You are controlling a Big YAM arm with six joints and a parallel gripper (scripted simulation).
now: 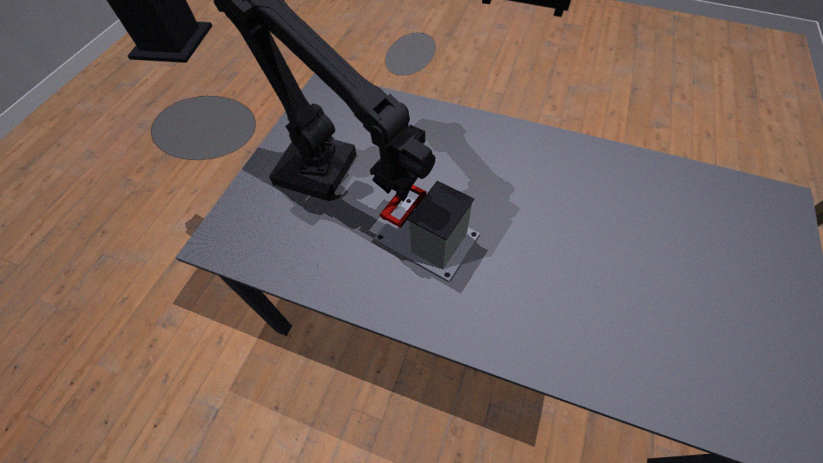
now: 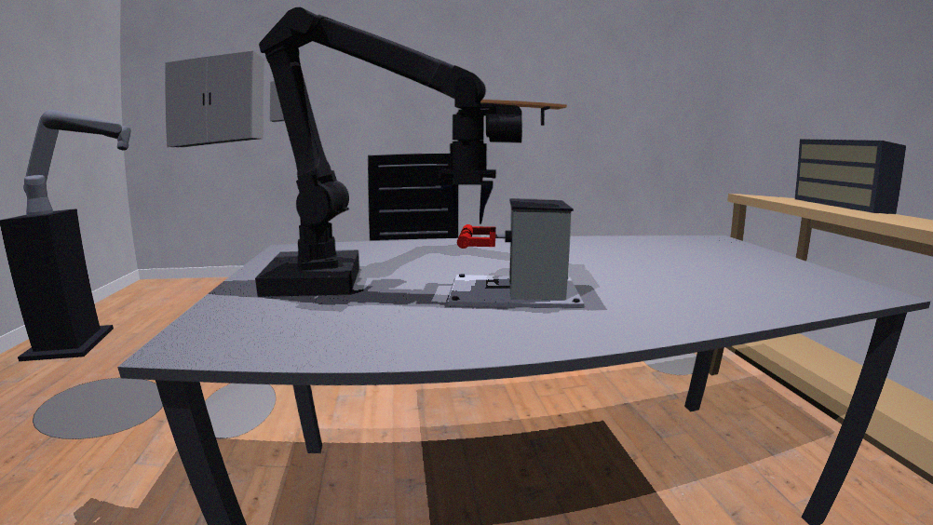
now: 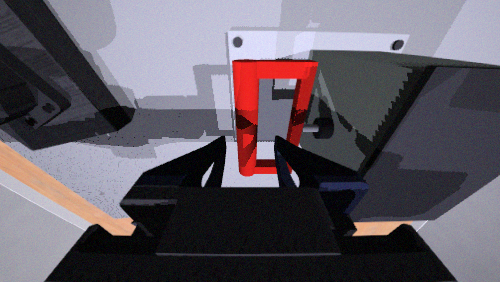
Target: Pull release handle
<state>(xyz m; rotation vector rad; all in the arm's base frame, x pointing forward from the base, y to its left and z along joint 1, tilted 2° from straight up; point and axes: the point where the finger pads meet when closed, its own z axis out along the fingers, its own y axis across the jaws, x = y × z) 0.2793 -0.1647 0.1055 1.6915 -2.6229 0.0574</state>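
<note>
Right now my hand is 8 cm short of the bolted base plate, 4 cm to the left of it and 13 cm above it.
</note>
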